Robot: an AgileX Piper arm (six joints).
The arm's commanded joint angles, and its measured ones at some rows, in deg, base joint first. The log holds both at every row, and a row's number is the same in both.
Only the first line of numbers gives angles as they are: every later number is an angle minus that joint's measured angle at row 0.
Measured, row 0: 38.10 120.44 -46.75 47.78 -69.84 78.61
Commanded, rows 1 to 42: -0.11 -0.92 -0.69 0.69 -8.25 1.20; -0.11 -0.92 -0.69 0.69 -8.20 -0.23; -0.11 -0.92 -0.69 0.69 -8.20 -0.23; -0.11 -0.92 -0.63 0.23 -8.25 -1.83; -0.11 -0.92 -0.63 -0.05 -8.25 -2.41; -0.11 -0.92 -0.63 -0.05 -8.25 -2.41; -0.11 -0.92 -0.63 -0.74 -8.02 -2.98; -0.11 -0.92 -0.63 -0.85 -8.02 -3.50; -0.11 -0.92 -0.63 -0.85 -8.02 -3.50; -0.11 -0.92 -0.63 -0.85 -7.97 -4.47; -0.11 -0.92 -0.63 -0.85 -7.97 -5.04; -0.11 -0.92 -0.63 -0.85 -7.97 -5.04; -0.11 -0.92 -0.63 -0.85 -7.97 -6.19; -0.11 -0.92 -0.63 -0.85 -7.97 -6.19; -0.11 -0.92 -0.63 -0.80 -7.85 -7.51; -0.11 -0.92 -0.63 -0.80 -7.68 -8.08; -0.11 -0.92 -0.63 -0.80 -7.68 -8.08; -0.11 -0.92 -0.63 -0.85 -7.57 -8.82; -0.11 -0.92 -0.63 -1.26 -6.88 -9.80; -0.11 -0.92 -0.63 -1.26 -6.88 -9.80; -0.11 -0.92 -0.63 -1.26 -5.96 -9.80; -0.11 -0.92 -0.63 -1.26 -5.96 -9.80; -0.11 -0.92 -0.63 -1.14 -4.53 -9.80; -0.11 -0.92 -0.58 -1.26 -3.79 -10.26; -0.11 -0.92 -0.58 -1.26 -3.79 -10.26; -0.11 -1.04 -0.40 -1.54 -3.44 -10.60; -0.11 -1.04 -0.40 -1.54 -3.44 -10.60; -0.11 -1.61 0.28 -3.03 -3.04 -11.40; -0.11 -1.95 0.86 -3.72 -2.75 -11.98; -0.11 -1.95 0.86 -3.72 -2.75 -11.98; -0.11 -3.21 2.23 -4.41 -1.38 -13.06; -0.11 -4.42 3.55 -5.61 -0.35 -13.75; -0.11 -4.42 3.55 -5.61 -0.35 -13.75; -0.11 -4.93 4.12 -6.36 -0.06 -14.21; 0.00 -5.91 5.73 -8.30 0.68 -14.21; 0.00 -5.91 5.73 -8.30 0.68 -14.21; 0.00 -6.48 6.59 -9.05 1.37 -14.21; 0.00 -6.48 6.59 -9.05 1.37 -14.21; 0.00 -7.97 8.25 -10.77 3.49 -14.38; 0.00 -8.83 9.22 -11.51 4.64 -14.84; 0.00 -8.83 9.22 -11.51 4.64 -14.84; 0.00 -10.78 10.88 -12.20 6.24 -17.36
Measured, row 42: -0.06 -7.97 8.88 -9.96 4.01 -13.92
